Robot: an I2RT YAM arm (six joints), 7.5 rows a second.
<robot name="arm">
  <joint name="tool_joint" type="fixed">
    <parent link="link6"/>
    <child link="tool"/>
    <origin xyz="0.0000 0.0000 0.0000" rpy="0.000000 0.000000 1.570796"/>
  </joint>
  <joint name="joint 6" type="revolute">
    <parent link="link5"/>
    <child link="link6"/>
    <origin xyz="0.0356 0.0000 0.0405" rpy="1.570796 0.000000 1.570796"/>
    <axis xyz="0 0 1"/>
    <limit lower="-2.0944" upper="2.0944"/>
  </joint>
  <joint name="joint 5" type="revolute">
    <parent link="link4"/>
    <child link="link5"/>
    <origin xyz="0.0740 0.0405 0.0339" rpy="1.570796 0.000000 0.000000"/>
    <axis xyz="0 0 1"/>
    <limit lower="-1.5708" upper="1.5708"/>
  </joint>
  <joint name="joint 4" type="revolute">
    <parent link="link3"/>
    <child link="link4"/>
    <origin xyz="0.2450 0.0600 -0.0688" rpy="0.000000 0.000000 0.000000"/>
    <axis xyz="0 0 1"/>
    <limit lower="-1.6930" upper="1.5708"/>
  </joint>
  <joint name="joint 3" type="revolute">
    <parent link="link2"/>
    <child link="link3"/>
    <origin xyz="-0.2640 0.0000 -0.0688" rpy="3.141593 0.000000 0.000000"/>
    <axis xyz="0 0 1"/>
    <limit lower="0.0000" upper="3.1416"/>
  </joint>
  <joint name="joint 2" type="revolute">
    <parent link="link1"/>
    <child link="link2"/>
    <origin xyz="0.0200 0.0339 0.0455" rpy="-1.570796 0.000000 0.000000"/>
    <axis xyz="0 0 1"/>
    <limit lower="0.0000" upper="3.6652"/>
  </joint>
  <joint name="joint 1" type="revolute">
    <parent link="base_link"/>
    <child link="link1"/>
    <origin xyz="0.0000 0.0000 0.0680" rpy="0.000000 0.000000 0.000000"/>
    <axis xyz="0 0 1"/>
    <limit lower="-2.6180" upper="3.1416"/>
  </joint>
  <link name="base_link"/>
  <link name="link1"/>
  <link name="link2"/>
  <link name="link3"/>
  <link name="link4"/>
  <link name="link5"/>
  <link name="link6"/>
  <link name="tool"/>
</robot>
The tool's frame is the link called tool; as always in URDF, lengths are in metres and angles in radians.
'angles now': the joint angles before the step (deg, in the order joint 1, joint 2, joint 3, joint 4, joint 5, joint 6). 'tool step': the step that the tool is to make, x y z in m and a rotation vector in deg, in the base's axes. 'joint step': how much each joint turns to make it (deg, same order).
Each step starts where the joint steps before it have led.
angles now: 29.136 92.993 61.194 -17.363 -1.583 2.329
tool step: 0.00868 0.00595 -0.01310 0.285 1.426 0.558
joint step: 0.052 3.433 0.915 1.420 -1.047 0.224
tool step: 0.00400 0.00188 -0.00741 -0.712 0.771 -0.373
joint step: -0.008 1.730 0.472 0.243 0.421 0.128
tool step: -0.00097 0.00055 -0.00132 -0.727 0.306 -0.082
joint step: 0.207 0.121 0.002 -0.505 0.559 -0.074
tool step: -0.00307 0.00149 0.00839 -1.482 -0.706 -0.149
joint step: 0.625 -1.045 0.877 -2.048 1.766 -0.399
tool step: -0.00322 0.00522 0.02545 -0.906 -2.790 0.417
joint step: 1.202 -2.164 3.076 -3.284 2.204 -0.773
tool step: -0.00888 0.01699 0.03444 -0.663 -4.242 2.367
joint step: 3.327 -1.940 4.913 -3.572 2.775 -1.182
